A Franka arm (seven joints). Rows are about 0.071 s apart.
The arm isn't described. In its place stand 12 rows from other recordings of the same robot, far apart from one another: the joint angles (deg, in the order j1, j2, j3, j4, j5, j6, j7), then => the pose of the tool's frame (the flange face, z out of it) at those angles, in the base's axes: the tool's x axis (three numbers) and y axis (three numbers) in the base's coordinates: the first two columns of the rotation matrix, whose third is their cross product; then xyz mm.
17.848 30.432 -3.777 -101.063 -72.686 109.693 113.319 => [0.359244 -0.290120 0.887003 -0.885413 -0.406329 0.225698 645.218 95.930 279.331]
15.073 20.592 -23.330 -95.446 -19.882 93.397 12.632 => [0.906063 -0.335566 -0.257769 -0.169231 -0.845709 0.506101 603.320 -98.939 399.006]
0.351 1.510 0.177 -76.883 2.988 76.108 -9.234 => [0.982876 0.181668 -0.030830 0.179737 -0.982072 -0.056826 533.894 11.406 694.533]
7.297 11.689 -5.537 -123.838 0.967 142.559 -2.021 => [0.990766 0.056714 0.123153 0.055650 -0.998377 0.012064 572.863 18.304 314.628]
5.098 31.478 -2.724 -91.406 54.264 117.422 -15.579 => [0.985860 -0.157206 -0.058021 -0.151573 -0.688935 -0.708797 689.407 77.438 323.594]
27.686 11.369 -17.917 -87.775 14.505 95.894 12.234 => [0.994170 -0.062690 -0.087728 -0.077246 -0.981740 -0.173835 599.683 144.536 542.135]
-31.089 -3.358 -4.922 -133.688 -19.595 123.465 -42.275 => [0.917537 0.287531 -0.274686 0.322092 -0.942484 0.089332 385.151 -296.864 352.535]
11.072 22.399 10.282 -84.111 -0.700 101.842 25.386 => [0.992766 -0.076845 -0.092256 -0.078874 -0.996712 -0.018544 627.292 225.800 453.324]
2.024 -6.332 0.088 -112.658 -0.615 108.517 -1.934 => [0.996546 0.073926 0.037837 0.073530 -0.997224 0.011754 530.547 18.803 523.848]
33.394 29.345 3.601 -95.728 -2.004 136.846 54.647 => [0.946904 -0.299480 0.116978 -0.278242 -0.945601 -0.168586 559.703 414.446 328.678]
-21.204 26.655 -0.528 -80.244 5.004 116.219 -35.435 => [0.962455 0.205984 0.176781 0.204201 -0.978516 0.028417 662.864 -257.561 454.583]
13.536 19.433 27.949 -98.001 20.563 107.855 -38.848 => [0.345672 0.924297 0.161820 0.855148 -0.239305 -0.459842 472.978 417.325 410.539]
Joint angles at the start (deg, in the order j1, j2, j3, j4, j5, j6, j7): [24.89 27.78 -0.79 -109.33 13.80 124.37 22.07]
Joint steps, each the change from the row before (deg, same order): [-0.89 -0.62 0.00 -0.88 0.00 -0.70 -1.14]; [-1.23 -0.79 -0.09 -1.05 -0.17 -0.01 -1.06]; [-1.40 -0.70 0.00 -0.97 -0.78 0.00 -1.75]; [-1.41 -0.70 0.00 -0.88 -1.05 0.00 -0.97]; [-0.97 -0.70 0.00 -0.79 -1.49 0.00 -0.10]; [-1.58 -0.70 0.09 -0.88 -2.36 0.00 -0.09]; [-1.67 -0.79 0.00 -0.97 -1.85 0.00 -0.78]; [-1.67 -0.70 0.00 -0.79 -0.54 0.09 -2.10]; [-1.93 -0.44 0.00 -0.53 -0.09 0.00 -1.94]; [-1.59 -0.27 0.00 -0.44 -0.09 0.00 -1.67]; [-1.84 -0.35 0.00 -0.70 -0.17 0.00 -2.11]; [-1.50 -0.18 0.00 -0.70 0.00 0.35 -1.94]
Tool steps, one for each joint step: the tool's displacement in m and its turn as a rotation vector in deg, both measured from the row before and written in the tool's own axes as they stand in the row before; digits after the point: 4 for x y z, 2 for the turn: [-0.0002 0.0106 -0.0005 -0.13 -0.83 -0.23]; [0.0020 0.0143 -0.0027 0.10 -0.09 0.16]; [0.0026 0.0153 -0.0025 -0.32 0.05 -0.79]; [0.0023 0.0153 -0.0029 -0.50 0.17 -0.17]; [0.0005 0.0114 -0.0026 -0.94 0.32 0.02]; [0.0021 0.0170 -0.0024 -1.49 0.42 0.06]; [0.0017 0.0185 -0.0022 -1.08 0.27 -0.18]; [0.0018 0.0172 -0.0023 0.01 0.10 -0.78]; [0.0029 0.0191 -0.0016 0.42 -0.07 -0.12]; [0.0019 0.0158 -0.0004 0.31 -0.14 -0.17]; [0.0008 0.0186 0.0008 0.29 -0.30 -0.41]; [0.0002 0.0151 0.0022 0.37 -0.14 -0.46]
